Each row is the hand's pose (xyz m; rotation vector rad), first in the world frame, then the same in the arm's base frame.
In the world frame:
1: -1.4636 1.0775 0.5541 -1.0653 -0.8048 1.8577
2: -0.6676 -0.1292 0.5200 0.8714 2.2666 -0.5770
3: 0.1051 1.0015 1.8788 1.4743 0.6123 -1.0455
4: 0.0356 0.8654 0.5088 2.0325 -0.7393 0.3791
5: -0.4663 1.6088 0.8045 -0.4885 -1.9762 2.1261
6: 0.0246 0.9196 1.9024 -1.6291 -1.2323 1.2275
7: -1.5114 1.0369 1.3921 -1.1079 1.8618 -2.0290
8: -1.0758 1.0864 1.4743 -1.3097 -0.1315 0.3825
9: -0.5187 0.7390 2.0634 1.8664 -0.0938 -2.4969
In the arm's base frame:
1: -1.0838 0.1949 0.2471 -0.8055 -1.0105 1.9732
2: -0.0727 -0.7947 -0.0519 0.6750 2.4859 -0.3662
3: 0.6161 0.2750 1.3983 1.4559 0.9196 -0.9322
4: 0.4110 0.3198 0.0359 2.2646 -0.5038 0.3404
5: -0.1900 0.8886 0.4911 -0.1446 -2.1912 2.0455
6: 0.5570 0.1752 1.4154 -1.3344 -1.4213 1.2950
7: -1.0214 0.0283 1.0684 -1.3283 1.8248 -1.7158
8: -0.5978 0.1587 1.1187 -1.1256 -0.2068 0.6084
9: 0.0841 -0.1391 1.5924 1.6870 0.2877 -2.5111

